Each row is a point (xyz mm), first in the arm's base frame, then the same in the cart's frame.
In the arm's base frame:
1: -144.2 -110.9 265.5
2: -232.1 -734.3 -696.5
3: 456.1 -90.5 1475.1
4: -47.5 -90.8 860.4
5: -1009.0 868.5 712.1
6: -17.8 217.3 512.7
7: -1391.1 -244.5 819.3
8: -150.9 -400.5 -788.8
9: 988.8 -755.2 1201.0
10: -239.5 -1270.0 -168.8
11: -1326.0 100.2 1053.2
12: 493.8 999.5 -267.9
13: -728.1 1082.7 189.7
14: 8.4 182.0 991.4
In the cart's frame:
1: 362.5 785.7 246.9
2: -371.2 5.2 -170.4
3: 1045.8 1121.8 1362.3
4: 577.7 1090.1 720.9
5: 620.6 2046.3 -254.1
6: 740.3 984.5 297.7
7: -411.0 1916.0 307.3
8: -97.4 30.4 -396.1
9: 842.4 320.8 1705.5
10: -643.2 112.1 522.4
11: -63.8 2155.0 317.6
12: 1458.4 481.7 -547.6
13: 836.4 1625.1 -670.9
14: 842.7 1243.4 689.5

